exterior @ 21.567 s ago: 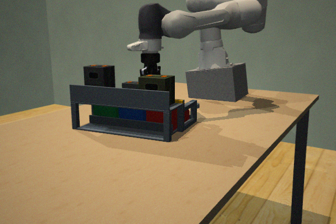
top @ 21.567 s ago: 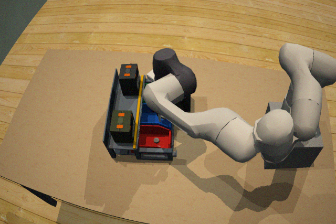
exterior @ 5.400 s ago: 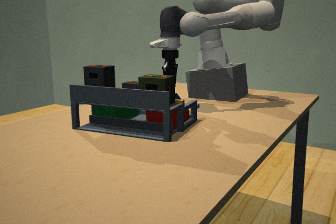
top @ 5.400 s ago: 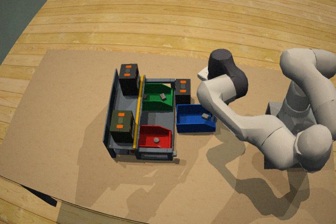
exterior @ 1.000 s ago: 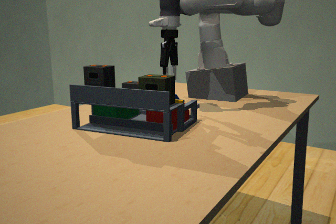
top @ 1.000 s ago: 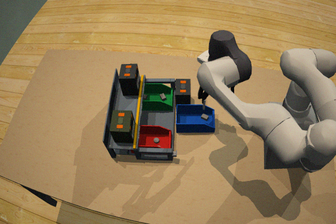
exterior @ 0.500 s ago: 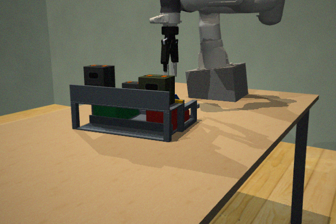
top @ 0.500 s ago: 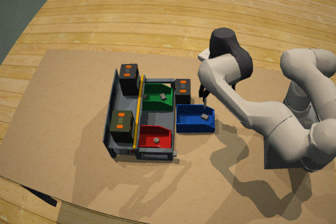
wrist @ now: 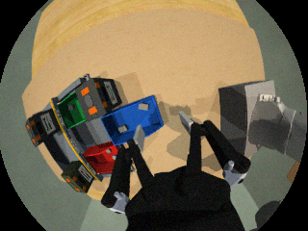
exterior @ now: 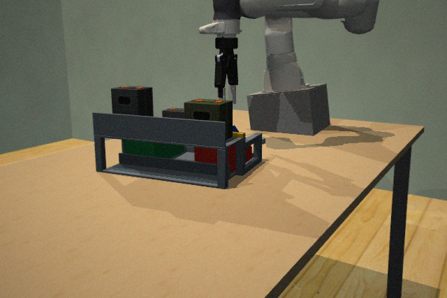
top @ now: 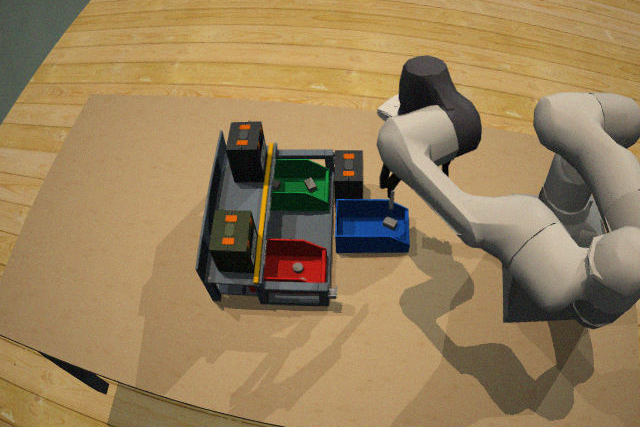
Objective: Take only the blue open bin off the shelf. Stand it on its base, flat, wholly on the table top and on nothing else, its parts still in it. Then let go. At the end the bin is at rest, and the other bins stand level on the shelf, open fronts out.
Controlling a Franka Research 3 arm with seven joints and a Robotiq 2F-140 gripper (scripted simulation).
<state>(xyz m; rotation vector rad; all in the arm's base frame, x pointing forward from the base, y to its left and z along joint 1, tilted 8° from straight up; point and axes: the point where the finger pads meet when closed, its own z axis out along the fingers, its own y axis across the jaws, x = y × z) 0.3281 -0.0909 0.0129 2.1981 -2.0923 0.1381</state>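
The blue open bin is 120 mm below my hand and 80 mm ahead of it. Round my hand: yellow bar (330 mm ahead, 50 mm below, 10 mm to the left); red bin (270 mm ahead, 120 mm to the left, 110 mm below); green bin (280 mm ahead, 110 mm below, 100 mm to the right).
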